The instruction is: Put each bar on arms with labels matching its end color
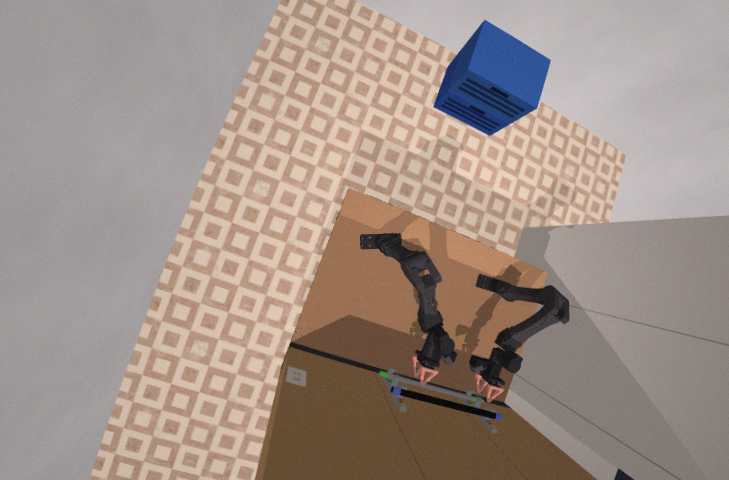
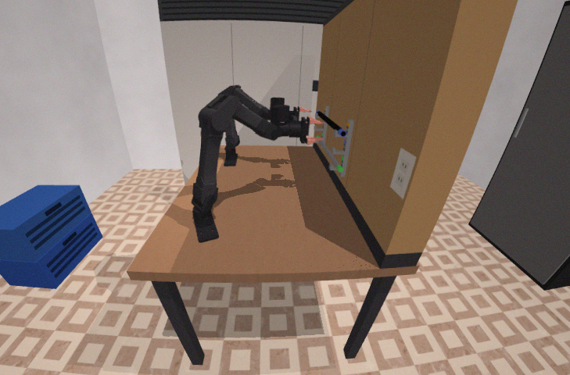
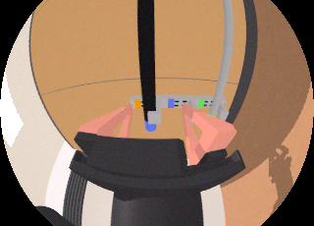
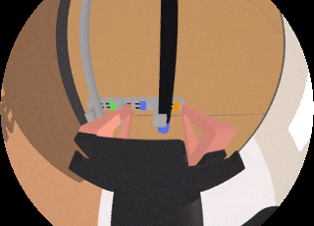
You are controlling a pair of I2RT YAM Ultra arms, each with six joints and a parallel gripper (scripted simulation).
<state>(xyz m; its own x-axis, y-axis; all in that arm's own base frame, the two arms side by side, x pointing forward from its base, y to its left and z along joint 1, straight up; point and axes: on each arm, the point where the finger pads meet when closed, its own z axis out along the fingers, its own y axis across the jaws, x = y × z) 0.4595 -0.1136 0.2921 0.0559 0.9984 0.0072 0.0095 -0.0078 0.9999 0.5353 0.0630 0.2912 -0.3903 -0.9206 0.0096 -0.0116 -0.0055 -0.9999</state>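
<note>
Right now my right hand is 6 cm short of the black bar, 15 cm to the right of it and 2 cm below it. Round my right hand: brown wall panel (17 cm ahead, 10 cm to the left, 13 cm above); black baseboard (11 cm ahead, 10 cm to the left, 26 cm below).
Right now my left hand is 150 mm to the left of the black bar, 60 mm short of it and 10 mm below it. Round my left hand: brown wall panel 200 mm to the right, 180 mm ahead, 130 mm above; then black baseboard 260 mm below, 200 mm to the right, 110 mm ahead.
</note>
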